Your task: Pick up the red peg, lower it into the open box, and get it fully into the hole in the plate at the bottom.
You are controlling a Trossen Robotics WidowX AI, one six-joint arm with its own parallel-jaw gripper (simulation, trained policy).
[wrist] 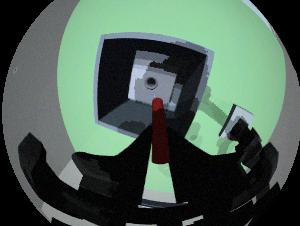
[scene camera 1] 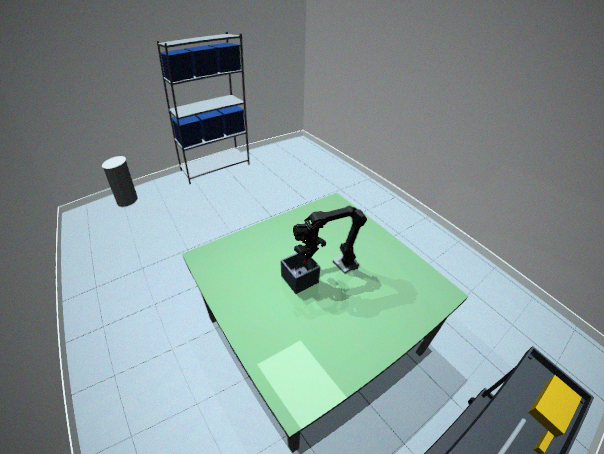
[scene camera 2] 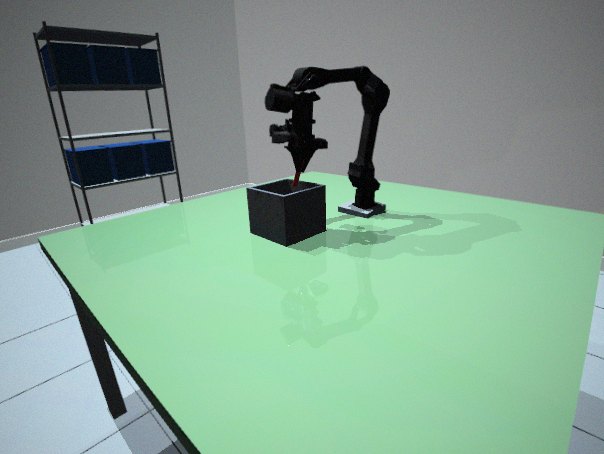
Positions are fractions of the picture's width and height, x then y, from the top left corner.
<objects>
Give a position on a dark box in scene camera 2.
0.46, 0.47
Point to a dark box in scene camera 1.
At 0.49, 0.63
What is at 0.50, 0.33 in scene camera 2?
My gripper.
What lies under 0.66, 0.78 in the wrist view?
My gripper.
</objects>
